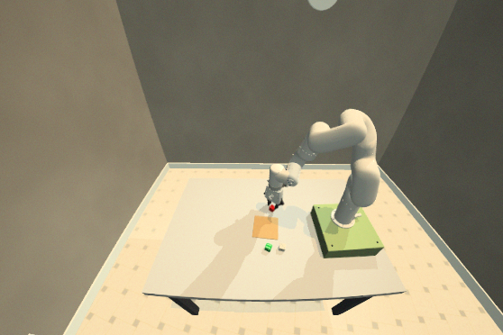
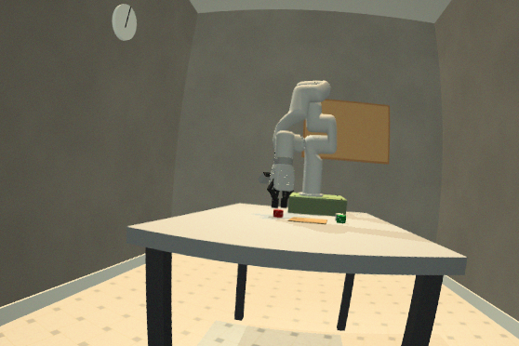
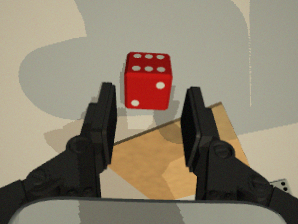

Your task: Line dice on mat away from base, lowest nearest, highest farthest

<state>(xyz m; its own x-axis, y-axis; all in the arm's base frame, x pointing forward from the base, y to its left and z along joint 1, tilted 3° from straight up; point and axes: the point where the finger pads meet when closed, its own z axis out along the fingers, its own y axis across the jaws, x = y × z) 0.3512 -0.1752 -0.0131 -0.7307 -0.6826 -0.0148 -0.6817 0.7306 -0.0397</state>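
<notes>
The red die is 40 mm below my hand. Also, from my hand: green die 70 mm ahead, 240 mm to the left, 40 mm below; white die 250 mm to the left, 40 mm below; mat 60 mm ahead, 120 mm to the left, 50 mm below.
</notes>
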